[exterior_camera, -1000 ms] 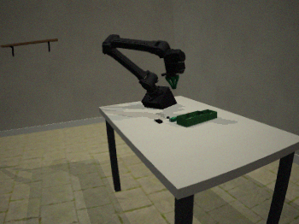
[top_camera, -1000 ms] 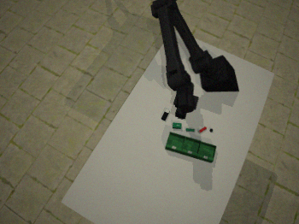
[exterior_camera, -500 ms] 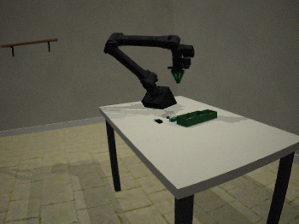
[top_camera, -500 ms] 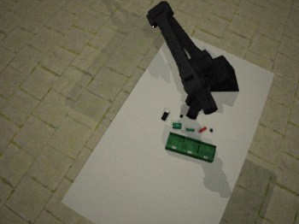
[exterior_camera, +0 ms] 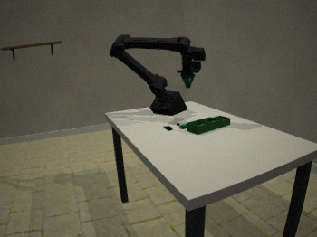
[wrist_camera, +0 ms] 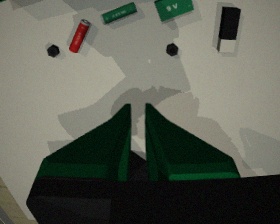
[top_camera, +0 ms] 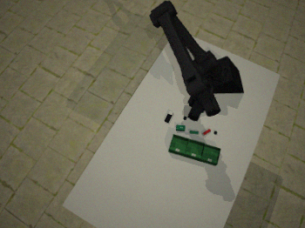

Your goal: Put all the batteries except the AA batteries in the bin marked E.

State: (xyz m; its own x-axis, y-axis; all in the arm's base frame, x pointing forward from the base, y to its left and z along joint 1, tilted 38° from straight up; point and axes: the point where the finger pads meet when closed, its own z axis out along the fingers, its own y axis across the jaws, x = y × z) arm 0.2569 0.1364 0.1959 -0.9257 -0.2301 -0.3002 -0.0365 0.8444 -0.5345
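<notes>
Now: the green bin 20 cm below my hand, 11 cm ahead of it and 7 cm to the left of it. From my hand the other things lie so: green cylindrical battery 21 cm below, 3 cm to the left, 2 cm ahead; then green 9 V battery 21 cm below, 6 cm to the right, 4 cm ahead; then red cylindrical battery 21 cm below, 8 cm to the left, 2 cm behind.
</notes>
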